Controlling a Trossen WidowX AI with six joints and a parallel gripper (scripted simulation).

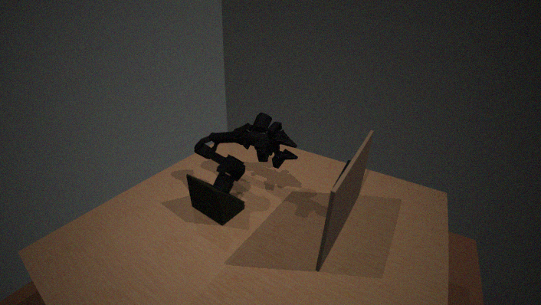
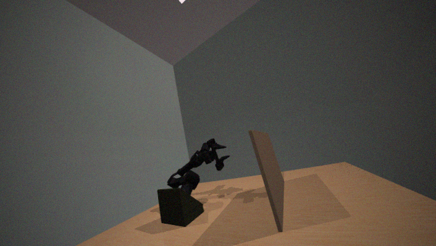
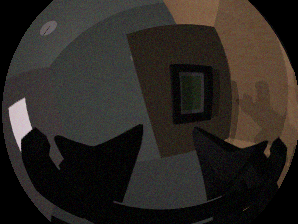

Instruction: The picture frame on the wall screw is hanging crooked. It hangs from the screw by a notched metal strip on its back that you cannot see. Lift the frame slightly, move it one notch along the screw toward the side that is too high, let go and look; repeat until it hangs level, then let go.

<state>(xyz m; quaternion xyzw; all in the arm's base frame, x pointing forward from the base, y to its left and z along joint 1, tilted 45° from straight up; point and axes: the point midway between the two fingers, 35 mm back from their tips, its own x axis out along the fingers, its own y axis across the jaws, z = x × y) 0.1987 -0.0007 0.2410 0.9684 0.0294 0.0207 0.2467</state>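
The picture frame is 190 mm ahead of my gripper tip, 30 mm to the left of it and 90 mm below it. Also, from my gripper tip: wall panel (200 mm ahead, 30 mm to the left, 110 mm below).
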